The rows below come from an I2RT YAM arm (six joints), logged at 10 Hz.
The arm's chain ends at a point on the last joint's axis. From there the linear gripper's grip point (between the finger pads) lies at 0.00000 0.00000 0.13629 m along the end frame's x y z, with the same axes.
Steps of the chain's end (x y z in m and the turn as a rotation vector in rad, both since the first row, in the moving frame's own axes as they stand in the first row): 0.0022, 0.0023, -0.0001, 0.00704, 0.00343, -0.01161; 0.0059, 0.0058, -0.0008, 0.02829, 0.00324, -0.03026; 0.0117, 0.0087, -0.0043, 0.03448, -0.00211, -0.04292; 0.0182, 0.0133, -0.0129, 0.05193, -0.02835, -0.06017; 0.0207, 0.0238, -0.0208, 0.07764, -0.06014, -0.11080; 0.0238, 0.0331, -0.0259, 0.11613, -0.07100, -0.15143
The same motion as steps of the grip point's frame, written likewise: 0.0027, 0.0013, -0.0001, 0.00704, 0.00343, -0.01161; 0.0063, 0.0019, -0.0009, 0.02829, 0.00324, -0.03026; 0.0113, 0.0040, -0.0044, 0.03448, -0.00211, -0.04292; 0.0141, 0.0063, -0.0131, 0.05193, -0.02835, -0.06017; 0.0119, 0.0137, -0.0215, 0.07764, -0.06014, -0.11080; 0.0130, 0.0181, -0.0272, 0.11613, -0.07100, -0.15143
